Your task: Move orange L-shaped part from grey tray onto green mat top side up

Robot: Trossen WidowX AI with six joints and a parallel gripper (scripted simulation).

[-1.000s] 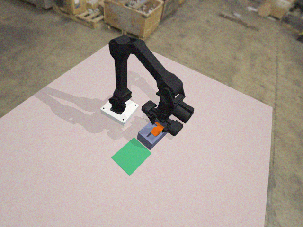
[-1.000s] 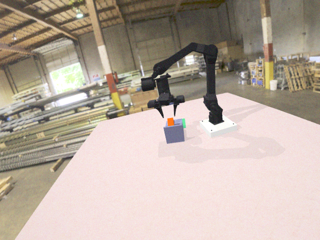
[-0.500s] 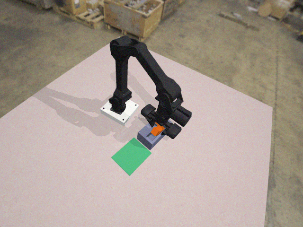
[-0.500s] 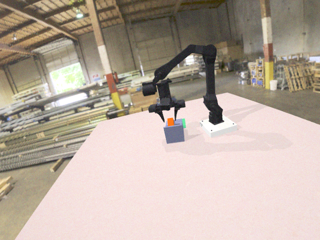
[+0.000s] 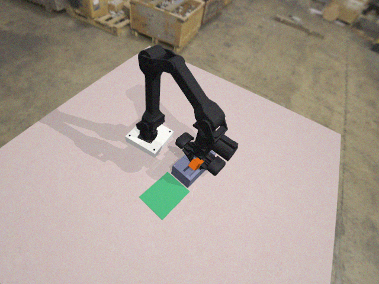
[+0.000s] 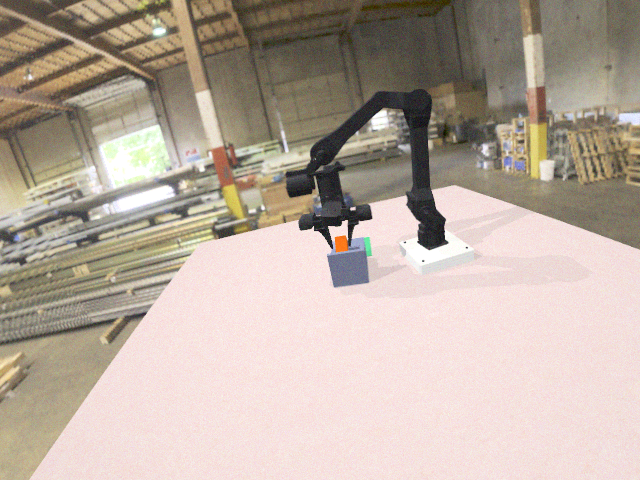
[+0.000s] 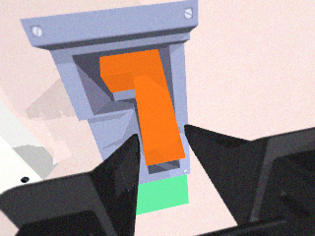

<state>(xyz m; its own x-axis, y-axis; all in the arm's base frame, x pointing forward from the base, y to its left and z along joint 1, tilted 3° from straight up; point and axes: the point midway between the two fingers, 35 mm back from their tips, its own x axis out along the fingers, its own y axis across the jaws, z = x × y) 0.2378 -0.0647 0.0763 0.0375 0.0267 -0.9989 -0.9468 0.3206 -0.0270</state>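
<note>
Now: the green mat 6 cm behind my gripper tip, 13 cm to the right of it and 8 cm below it. The rest, counted from my gripper tip: orange L-shaped part 4 cm to the left, 3 cm below.
</note>
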